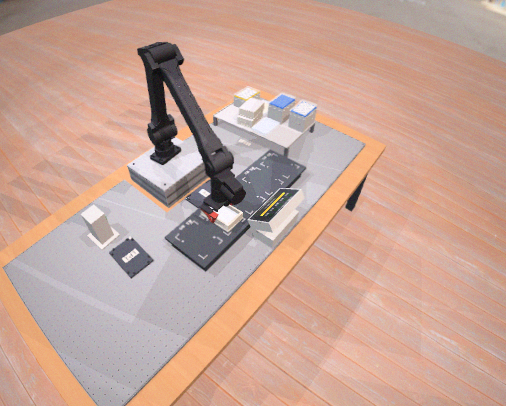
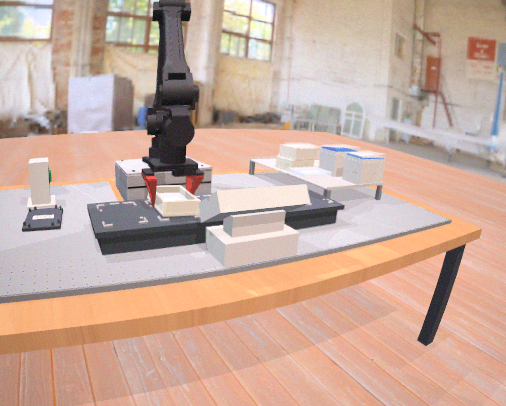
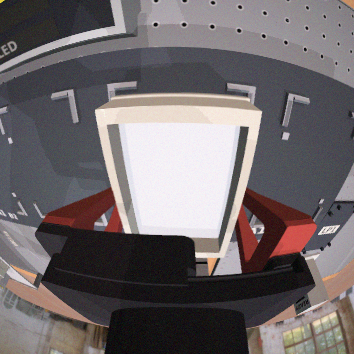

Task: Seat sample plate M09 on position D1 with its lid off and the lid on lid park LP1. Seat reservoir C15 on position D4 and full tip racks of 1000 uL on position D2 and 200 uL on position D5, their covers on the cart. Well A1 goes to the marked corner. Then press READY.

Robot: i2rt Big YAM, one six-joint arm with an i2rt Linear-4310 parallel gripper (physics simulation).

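Observation:
My gripper [image 1: 221, 210] [image 2: 172, 193] [image 3: 178, 187] is shut on a cream, open-topped reservoir [image 1: 229, 217] [image 2: 176, 202] [image 3: 180, 165], one red finger on each side. The reservoir is upright, low over the dark deck [image 1: 187, 245] [image 2: 120, 226], between corner brackets; whether it touches the deck is unclear. Its label is not readable. On the cart [image 1: 286, 139] [image 2: 307, 176] stand a yellow-trimmed rack [image 1: 247, 93], cream stacked plates [image 1: 251, 111] [image 2: 298, 156], a blue-topped rack [image 1: 282, 104] [image 2: 338, 159] and a blue-trimmed rack [image 1: 303, 115] [image 2: 364, 168]. The lid park LP1 [image 1: 131, 256] [image 2: 42, 218] [image 3: 328, 230] holds no lid.
A console with a tilted screen [image 1: 276, 205] stands at the deck's front edge, close to the reservoir. A white READY block [image 1: 98, 223] [image 2: 40, 181] stands behind LP1. A dark labelled pad [image 1: 204, 192] lies behind the deck, partly hidden by the arm.

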